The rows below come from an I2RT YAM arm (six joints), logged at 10 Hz.
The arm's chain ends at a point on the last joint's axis. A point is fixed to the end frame.
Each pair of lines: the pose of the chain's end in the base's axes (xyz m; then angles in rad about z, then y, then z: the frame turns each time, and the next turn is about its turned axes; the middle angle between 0 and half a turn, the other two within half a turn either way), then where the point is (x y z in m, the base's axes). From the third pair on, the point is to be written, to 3 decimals.
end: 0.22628 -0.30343 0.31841 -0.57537 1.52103 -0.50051
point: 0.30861 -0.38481 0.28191
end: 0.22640 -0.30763 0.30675 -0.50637 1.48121 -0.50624
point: 0.31521 -0.38401 0.27492
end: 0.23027 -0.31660 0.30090 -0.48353 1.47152 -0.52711
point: 0.321 -0.392 0.271
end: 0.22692 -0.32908 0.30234 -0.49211 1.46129 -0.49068
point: 0.318 -0.404 0.272
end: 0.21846 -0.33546 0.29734 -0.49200 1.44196 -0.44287
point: 0.311 -0.409 0.269
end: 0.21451 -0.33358 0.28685 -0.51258 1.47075 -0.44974
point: 0.304 -0.409 0.255
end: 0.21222 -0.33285 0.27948 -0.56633 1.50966 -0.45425
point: 0.297 -0.412 0.243
